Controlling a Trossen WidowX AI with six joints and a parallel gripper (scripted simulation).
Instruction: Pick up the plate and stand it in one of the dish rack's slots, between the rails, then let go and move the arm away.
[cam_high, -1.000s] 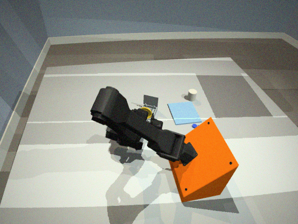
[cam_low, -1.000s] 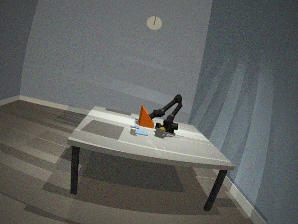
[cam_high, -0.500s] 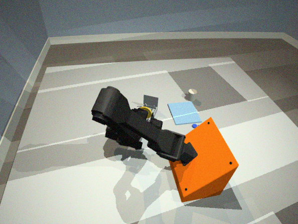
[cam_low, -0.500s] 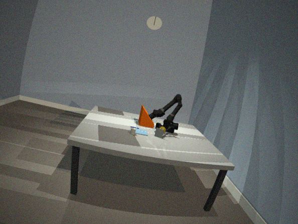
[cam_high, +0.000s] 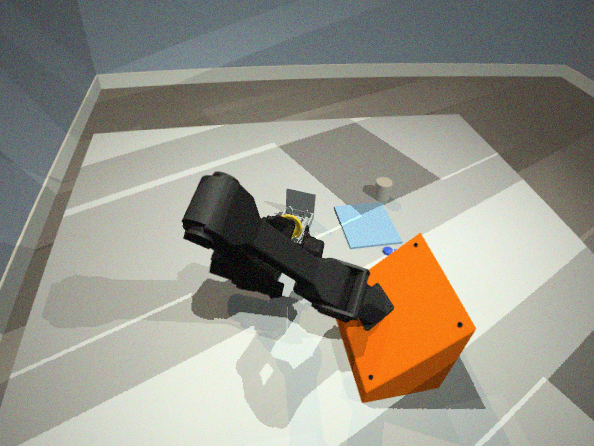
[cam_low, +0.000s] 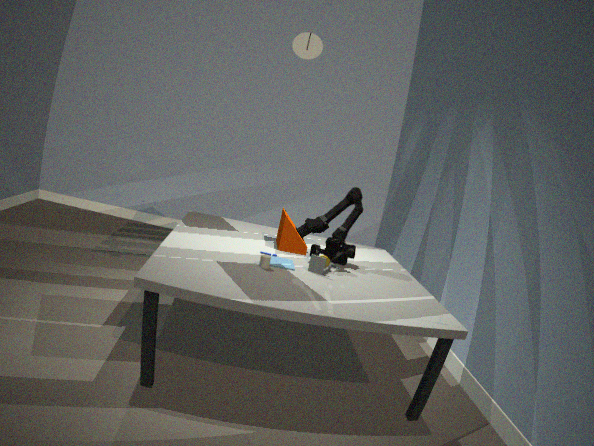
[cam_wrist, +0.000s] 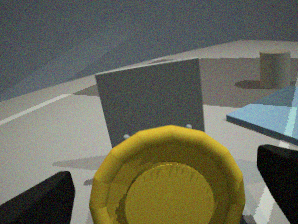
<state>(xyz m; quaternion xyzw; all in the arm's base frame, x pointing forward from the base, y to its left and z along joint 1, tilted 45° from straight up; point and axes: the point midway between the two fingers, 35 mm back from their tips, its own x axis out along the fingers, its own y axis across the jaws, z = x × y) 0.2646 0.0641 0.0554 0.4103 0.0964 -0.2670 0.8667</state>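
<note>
Now: the yellow plate 1 cm below my gripper tip. The rest, counted from my gripper tip: grey dish rack: 3 cm below, 2 cm ahead, 1 cm to the right; then blue spoon: 23 cm to the right, 11 cm behind, 5 cm below; then light blue mat: 20 cm to the right, 5 cm below.
</note>
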